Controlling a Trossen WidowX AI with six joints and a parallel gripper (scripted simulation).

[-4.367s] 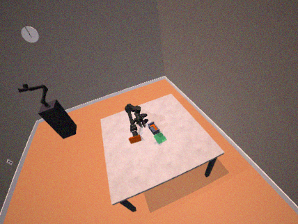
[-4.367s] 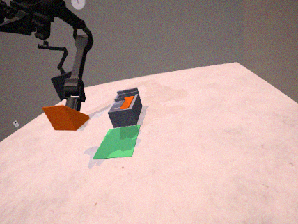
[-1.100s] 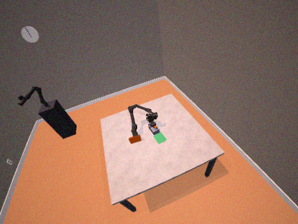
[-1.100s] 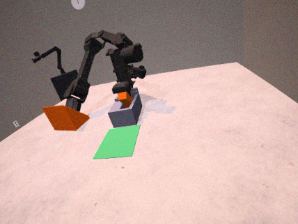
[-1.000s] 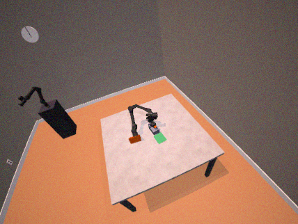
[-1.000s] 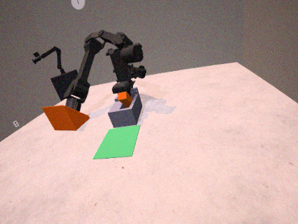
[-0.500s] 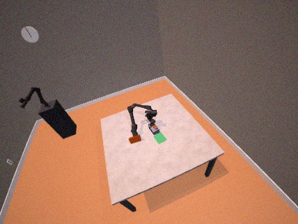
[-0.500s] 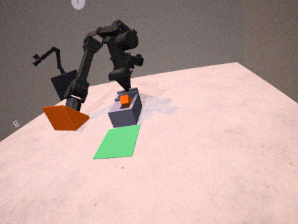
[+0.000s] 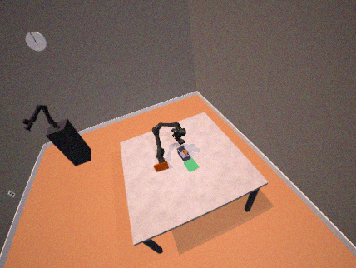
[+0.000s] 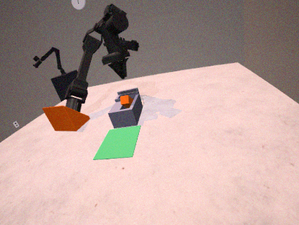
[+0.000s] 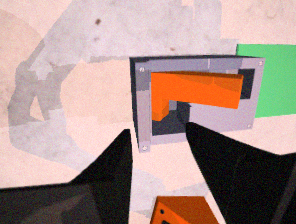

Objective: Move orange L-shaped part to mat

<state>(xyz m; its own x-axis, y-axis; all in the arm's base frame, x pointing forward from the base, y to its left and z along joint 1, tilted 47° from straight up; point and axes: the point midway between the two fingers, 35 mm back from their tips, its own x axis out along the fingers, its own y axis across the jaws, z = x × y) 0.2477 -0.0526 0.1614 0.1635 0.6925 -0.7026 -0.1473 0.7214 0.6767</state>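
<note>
Now: gripper tip 10 cm above the orange L-shaped part and 4 cm to the left of it. Also, from my gripper tip: green mat (22 cm to the right, 16 cm below, 2 cm ahead).
</note>
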